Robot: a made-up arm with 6 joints. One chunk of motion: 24 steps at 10 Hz.
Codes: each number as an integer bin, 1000 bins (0 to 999) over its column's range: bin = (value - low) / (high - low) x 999, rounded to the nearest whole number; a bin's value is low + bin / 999 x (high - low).
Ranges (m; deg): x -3.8..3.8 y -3.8..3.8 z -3.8..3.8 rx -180..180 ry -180..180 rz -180..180
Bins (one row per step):
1: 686 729 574 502 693 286
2: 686 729 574 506 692 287
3: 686 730 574 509 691 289
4: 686 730 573 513 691 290
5: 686 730 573 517 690 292
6: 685 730 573 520 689 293
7: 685 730 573 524 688 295
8: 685 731 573 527 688 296
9: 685 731 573 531 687 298
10: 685 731 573 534 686 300
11: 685 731 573 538 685 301
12: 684 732 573 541 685 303
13: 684 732 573 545 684 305
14: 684 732 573 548 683 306
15: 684 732 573 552 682 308
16: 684 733 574 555 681 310
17: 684 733 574 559 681 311
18: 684 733 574 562 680 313
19: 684 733 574 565 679 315
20: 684 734 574 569 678 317
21: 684 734 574 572 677 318
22: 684 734 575 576 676 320
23: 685 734 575 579 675 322
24: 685 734 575 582 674 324
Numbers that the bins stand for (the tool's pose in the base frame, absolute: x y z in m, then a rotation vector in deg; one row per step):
1: 1.4188 1.7459 0.5668 0.90 69.73 -76.94
2: 1.4188 1.7459 0.5668 2.34 69.37 -76.58
3: 1.4188 1.7536 0.5668 3.42 69.01 -75.86
4: 1.4188 1.7536 0.5592 4.86 69.01 -75.50
5: 1.4188 1.7536 0.5592 6.31 68.65 -74.77
6: 1.4112 1.7536 0.5592 7.39 68.29 -74.41
7: 1.4112 1.7536 0.5592 8.83 67.93 -73.69
8: 1.4112 1.7612 0.5592 9.91 67.93 -73.33
9: 1.4112 1.7612 0.5592 11.35 67.57 -72.61
10: 1.4112 1.7612 0.5592 12.43 67.21 -71.89
11: 1.4112 1.7612 0.5592 13.87 66.85 -71.53
12: 1.4036 1.7688 0.5592 14.95 66.85 -70.81
13: 1.4036 1.7688 0.5592 16.40 66.49 -70.09
14: 1.4036 1.7688 0.5592 17.48 66.13 -69.73
15: 1.4036 1.7688 0.5592 18.92 65.77 -69.01
16: 1.4036 1.7764 0.5668 20.00 65.41 -68.29
17: 1.4036 1.7764 0.5668 21.44 65.41 -67.93
18: 1.4036 1.7764 0.5668 22.52 65.05 -67.21
19: 1.4036 1.7764 0.5668 23.60 64.68 -66.49
20: 1.4036 1.7840 0.5668 25.05 64.32 -65.77
21: 1.4036 1.7840 0.5668 26.13 63.96 -65.41
22: 1.4036 1.7840 0.5744 27.57 63.60 -64.68
23: 1.4112 1.7840 0.5744 28.65 63.24 -63.96
24: 1.4112 1.7840 0.5744 29.73 62.88 -63.24

